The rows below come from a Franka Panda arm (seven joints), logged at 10 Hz.
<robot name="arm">
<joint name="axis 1" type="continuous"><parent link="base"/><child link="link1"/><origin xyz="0.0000 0.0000 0.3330"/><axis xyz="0 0 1"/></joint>
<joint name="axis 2" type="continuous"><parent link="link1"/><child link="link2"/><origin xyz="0.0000 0.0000 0.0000"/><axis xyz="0 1 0"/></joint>
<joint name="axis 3" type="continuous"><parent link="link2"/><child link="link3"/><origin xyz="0.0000 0.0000 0.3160"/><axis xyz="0 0 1"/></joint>
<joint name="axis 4" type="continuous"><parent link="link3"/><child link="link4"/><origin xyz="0.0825 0.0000 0.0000"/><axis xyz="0 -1 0"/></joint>
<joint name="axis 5" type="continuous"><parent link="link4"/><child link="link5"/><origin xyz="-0.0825 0.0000 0.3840"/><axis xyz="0 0 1"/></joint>
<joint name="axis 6" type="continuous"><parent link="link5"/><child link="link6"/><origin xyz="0.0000 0.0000 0.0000"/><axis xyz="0 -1 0"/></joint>
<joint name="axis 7" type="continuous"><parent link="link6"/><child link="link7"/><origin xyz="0.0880 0.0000 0.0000"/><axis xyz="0 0 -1"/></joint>
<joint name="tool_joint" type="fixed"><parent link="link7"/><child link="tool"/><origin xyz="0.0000 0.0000 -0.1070" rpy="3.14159 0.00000 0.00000"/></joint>
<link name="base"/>
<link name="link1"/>
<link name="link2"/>
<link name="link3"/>
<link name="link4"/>
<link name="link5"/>
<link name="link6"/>
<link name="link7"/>
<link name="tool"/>
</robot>
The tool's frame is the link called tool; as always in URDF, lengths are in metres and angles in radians. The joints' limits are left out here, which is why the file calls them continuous.
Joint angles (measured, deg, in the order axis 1, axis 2, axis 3, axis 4, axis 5, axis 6, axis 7), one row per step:
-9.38, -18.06, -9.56, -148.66, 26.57, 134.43, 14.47
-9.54, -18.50, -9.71, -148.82, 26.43, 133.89, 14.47
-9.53, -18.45, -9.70, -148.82, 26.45, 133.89, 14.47
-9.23, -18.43, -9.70, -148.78, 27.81, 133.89, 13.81
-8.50, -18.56, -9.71, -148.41, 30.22, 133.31, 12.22
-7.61, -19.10, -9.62, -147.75, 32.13, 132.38, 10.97
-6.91, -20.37, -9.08, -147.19, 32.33, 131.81, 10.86
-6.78, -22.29, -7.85, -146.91, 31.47, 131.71, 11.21
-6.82, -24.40, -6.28, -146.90, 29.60, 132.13, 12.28
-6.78, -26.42, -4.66, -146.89, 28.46, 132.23, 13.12
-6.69, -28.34, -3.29, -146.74, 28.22, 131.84, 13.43
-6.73, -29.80, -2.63, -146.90, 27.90, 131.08, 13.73
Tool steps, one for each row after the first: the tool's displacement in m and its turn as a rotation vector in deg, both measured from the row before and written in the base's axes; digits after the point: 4 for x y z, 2 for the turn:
-0.0024, -0.0009, 0.0011, 0.22, 0.14, 0.00
0.0001, 0.0001, -0.0004, 0.02, 0.05, 0.01
0.0011, 0.0023, 0.0003, 0.84, -0.52, 0.02
0.0029, 0.0058, 0.0033, 1.59, -1.10, 0.83
0.0039, 0.0078, 0.0081, 1.34, -1.35, 1.26
0.0030, 0.0090, 0.0132, -0.06, -1.46, 1.42
0.0008, 0.0095, 0.0164, -1.28, -1.77, 1.50
-0.0007, 0.0102, 0.0162, -2.28, -1.65, 1.30
-0.0014, 0.0120, 0.0151, -1.67, -1.55, 1.31
-0.0022, 0.0114, 0.0147, -0.83, -1.53, 1.32
-0.0040, 0.0060, 0.0078, -0.37, -0.49, 0.76

